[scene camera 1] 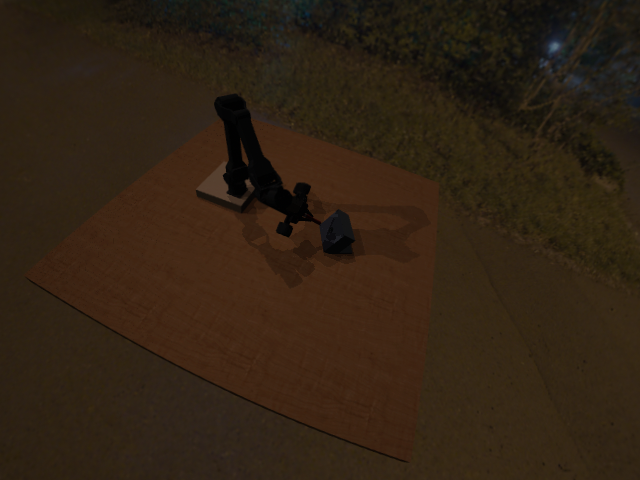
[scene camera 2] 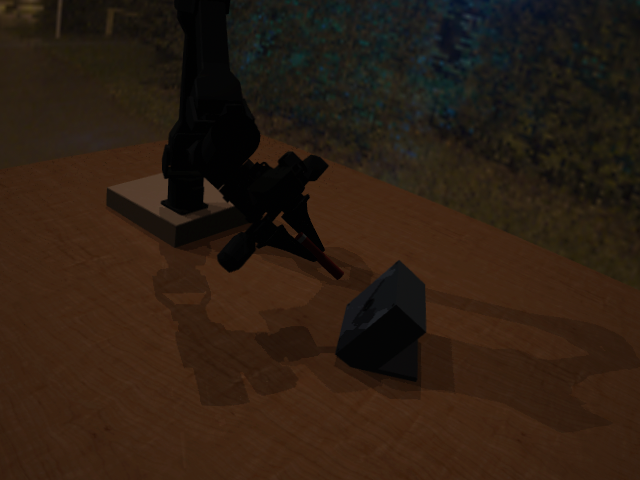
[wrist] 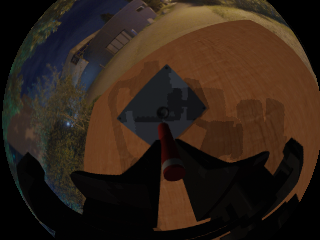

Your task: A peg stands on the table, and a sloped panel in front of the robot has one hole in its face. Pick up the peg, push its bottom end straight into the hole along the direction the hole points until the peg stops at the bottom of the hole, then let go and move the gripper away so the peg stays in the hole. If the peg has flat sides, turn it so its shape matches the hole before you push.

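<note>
Panel point(scene camera 2: 370, 338) visible, likewise in scene camera 1 point(scene camera 1: 334, 242) and in the wrist view point(wrist: 166, 88). A peg point(wrist: 173, 168) is held by my gripper point(scene camera 2: 319, 256); the gripper is also visible in scene camera 1 point(scene camera 1: 311, 218) and in the wrist view point(wrist: 167, 143).
</note>
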